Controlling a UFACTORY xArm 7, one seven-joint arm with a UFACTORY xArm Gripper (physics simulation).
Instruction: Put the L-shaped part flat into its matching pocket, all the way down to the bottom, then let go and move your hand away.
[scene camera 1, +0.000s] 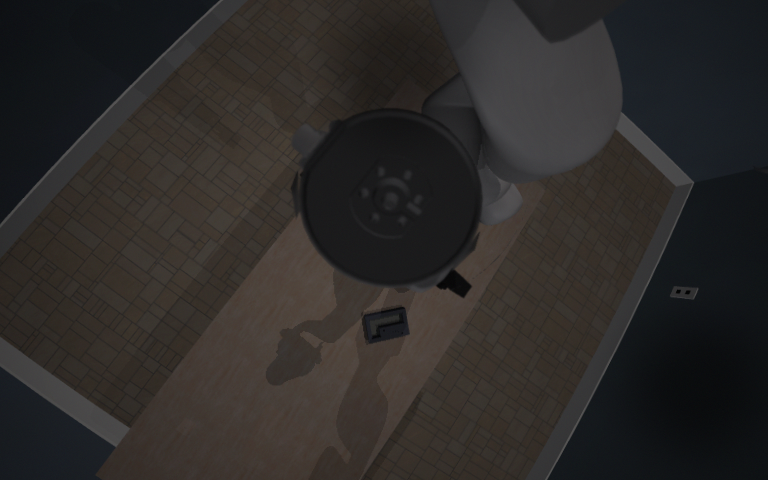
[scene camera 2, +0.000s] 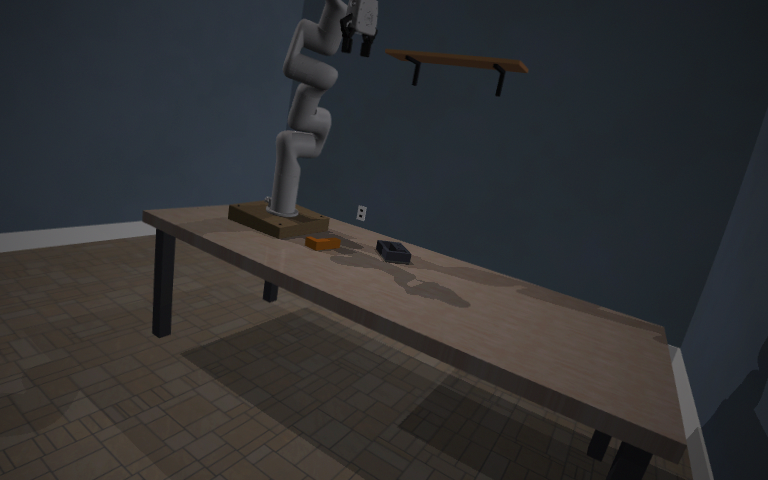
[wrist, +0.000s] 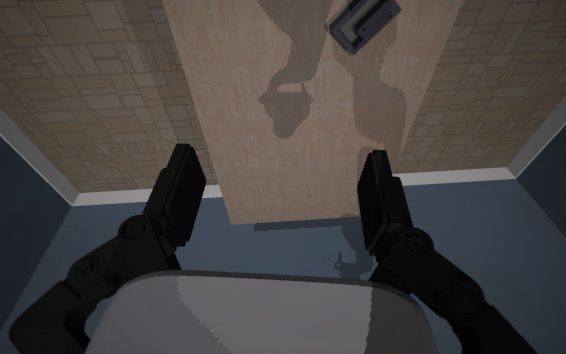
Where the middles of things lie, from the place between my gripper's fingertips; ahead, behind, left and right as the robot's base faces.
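Labels:
Dark block with L-shaped pocket (wrist: 354, 31): from my hand, a fair way to the left, a fair way ahead, far below.

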